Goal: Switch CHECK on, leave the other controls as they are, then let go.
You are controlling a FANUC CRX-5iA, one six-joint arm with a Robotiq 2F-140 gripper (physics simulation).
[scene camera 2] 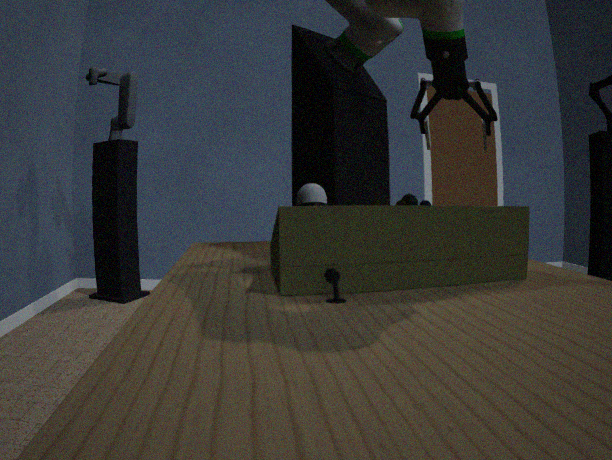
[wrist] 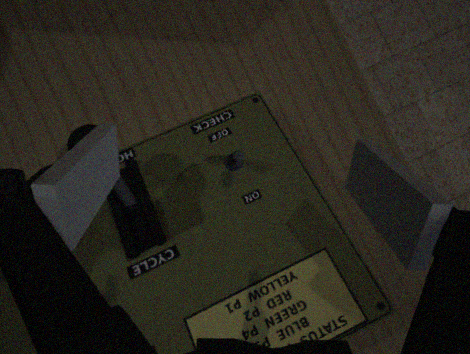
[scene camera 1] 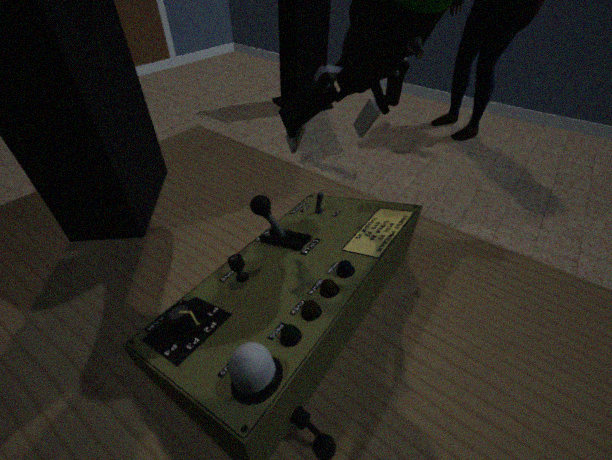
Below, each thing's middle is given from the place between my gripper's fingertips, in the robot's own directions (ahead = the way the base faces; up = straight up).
My hand is 15 cm above the black-knobbed lever (wrist: 131, 205), 11 cm to the left of it and 1 cm past it. Round my hand: green control box (scene camera 1: 269, 338): 18 cm below, 13 cm ahead, 12 cm to the right.
